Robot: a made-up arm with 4 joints. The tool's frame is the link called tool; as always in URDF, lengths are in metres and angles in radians. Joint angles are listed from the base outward.
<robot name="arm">
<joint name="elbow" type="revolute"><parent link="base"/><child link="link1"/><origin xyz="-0.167 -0.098 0.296" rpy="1.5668 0.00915 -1.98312"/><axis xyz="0 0 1"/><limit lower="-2.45" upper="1.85"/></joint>
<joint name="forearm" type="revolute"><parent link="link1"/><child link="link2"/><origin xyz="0.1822 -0.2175 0.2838" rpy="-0.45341 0.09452 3.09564"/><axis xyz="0 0 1"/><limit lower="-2.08" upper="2.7"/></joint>
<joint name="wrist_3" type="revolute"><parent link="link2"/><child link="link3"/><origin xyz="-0.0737 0.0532 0.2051" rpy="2.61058 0.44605 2.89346"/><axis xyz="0 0 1"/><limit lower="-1.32" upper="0.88"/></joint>
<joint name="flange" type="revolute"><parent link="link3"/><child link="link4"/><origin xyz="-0.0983 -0.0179 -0.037" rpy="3.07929 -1.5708 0"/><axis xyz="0 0 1"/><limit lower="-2.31" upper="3.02"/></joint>
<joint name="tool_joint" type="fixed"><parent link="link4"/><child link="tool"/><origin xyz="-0.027 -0.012 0.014" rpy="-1.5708 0 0"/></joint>
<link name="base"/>
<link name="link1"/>
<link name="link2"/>
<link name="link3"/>
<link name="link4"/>
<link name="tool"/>
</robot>
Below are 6 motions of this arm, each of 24 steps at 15 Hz.
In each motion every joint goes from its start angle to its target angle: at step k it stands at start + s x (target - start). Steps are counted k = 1, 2, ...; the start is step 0. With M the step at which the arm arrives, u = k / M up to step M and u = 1 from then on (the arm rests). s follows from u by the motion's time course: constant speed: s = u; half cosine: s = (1 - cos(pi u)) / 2; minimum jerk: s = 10 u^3 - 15 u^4 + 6 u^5.
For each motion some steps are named. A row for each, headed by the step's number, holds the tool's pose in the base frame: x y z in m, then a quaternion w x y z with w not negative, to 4 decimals.
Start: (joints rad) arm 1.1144 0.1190 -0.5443 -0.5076
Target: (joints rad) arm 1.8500 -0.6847 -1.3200 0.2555
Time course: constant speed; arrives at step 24
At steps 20, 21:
20: -0.8000 -0.2828 0.5298 0.4032 -0.8481 0.1611 0.3037
21: -0.7955 -0.2801 0.5405 0.3924 -0.8459 0.1532 0.3271

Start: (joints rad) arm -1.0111 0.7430 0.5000 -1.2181
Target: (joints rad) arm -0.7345 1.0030 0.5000 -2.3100
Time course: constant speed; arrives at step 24
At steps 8, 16, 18, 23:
8: -0.6002 0.2105 0.0228 0.6197 0.3611 0.6805 0.1501
16: -0.5984 0.1860 0.0178 0.4704 0.3093 0.8151 0.1366
18: -0.5979 0.1802 0.0162 0.4281 0.2987 0.8428 0.1309
23: -0.5969 0.1657 0.0111 0.3156 0.2773 0.9003 0.1136

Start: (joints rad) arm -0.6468 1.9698 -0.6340 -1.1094
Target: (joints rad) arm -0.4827 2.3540 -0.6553 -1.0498
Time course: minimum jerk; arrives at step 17
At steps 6, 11, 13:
6: -0.6694 0.1764 -0.0562 0.2041 -0.4669 0.7060 -0.4919
11: -0.6815 0.1529 -0.0531 0.0854 -0.5153 0.6746 -0.5217
13: -0.6847 0.1464 -0.0519 0.0501 -0.5269 0.6638 -0.5284

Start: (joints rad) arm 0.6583 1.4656 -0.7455 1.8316
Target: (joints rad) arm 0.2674 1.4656 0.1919 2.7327
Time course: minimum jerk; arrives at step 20
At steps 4, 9, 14, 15, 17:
4: -0.8169 -0.2296 0.1772 0.4495 -0.6563 0.0346 0.6050
9: -0.7835 -0.1992 0.1063 0.5135 -0.5700 -0.2275 0.5998
14: -0.7326 -0.1401 0.0499 0.4683 -0.4625 -0.5391 0.5254
15: -0.7254 -0.1310 0.0453 0.4519 -0.4494 -0.5780 0.5096
17: -0.7163 -0.1192 0.0407 0.4275 -0.4335 -0.6260 0.4874

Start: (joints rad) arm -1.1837 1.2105 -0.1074 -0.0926
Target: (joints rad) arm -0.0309 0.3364 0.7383 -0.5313
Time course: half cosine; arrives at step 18
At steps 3, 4, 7, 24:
3: -0.5926 0.3203 0.0075 0.9605 0.0783 0.2127 -0.1611
4: -0.5987 0.3033 -0.0017 0.9594 0.0893 0.2131 -0.1619
7: -0.6282 0.2242 -0.0289 0.9546 0.1352 0.2171 -0.1527
24: -0.7349 -0.0571 0.0258 0.9187 0.2641 0.2925 -0.0242

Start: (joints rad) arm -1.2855 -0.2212 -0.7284 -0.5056
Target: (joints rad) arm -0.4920 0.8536 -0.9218 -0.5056
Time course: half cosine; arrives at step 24
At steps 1, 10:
1: -0.5280 0.4260 0.0173 0.9493 0.3090 -0.0580 -0.0052
10: -0.5800 0.3262 -0.0811 0.9872 0.0155 0.1366 -0.0805

